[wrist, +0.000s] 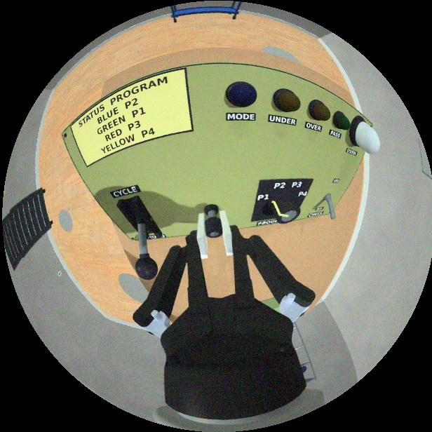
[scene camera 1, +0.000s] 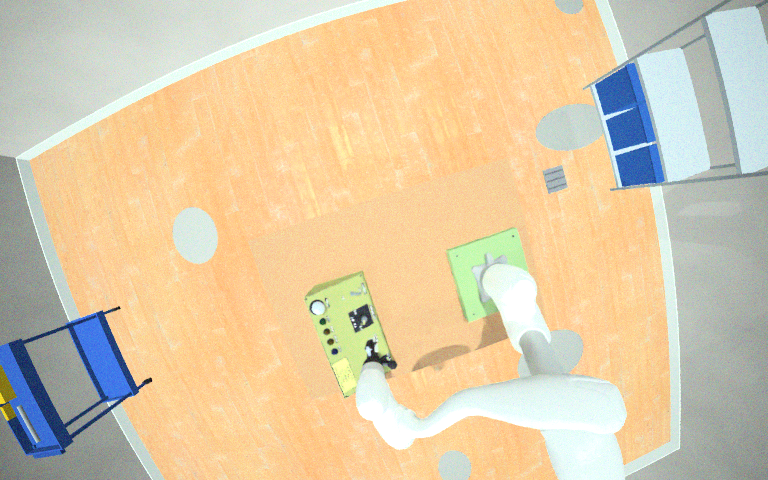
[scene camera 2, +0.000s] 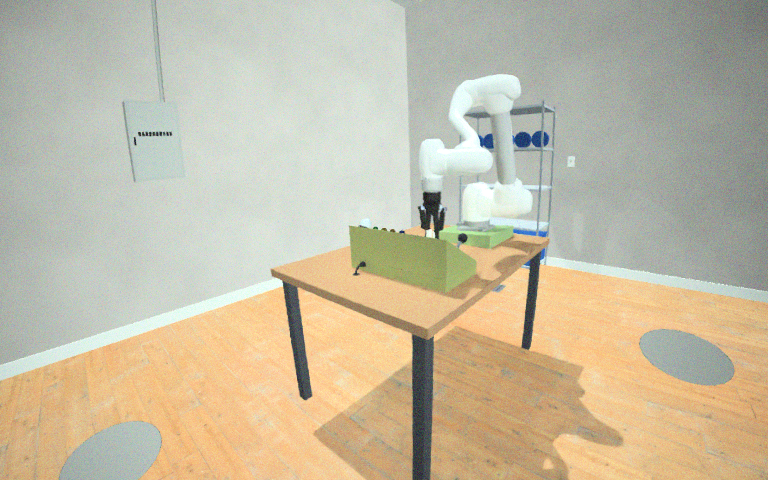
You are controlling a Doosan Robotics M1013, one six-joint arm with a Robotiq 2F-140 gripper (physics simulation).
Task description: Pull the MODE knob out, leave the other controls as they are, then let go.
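Frame: origin at the arm's base, x ahead, y left, z up, level; millimetres.
Seen in the pictures: gripper, fingertip midpoint: (scene camera 1: 373, 341); arm's base at its link origin: (scene camera 1: 493, 278) (scene camera 2: 476, 228).
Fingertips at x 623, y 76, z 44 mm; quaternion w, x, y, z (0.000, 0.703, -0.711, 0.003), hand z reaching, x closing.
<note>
Pixels of each thing's middle, then the offset from my fingertips to it. "spot": a spot on its surface instead.
- green control box at the middle of its body: (scene camera 2: 408, 256) (scene camera 1: 350, 332) dz -34, dx +90, dy -62 mm
- CYCLE lever at the middle of its body: (scene camera 2: 462, 238) dz +41, dx -51, dy +121 mm
- PROGRAM selector at the middle of its body: (scene camera 1: 362, 319) dz +9, dx +7, dy -120 mm
- white dome at a spot on its surface: (scene camera 1: 317, 307) spot: dz +120, dx +140, dy -263 mm
The MODE knob (wrist: 213, 228) is a small black knob on a grey stem at the near edge of the green control box (scene camera 1: 342, 316) (scene camera 2: 396, 254) (wrist: 210, 155); its own label is hidden. My gripper (scene camera 1: 372, 341) (scene camera 2: 431, 233) (wrist: 212, 220) points down at the box and is shut on the knob, with a white pad on each side of it in the wrist view. A black collar shows at the stem, beyond the knob. How far the knob stands out is hard to tell. The blue lamp (wrist: 241, 94) has a MODE label under it.
The CYCLE lever (scene camera 2: 462, 237) (wrist: 146, 268) stands beside the gripper, to the left in the wrist view. The PROGRAM selector (scene camera 1: 363, 319) (wrist: 288, 215) and a toggle switch (wrist: 329, 206) are to the right. Amber and green lamps and a white dome (scene camera 1: 317, 307) (wrist: 368, 138) line the far side.
</note>
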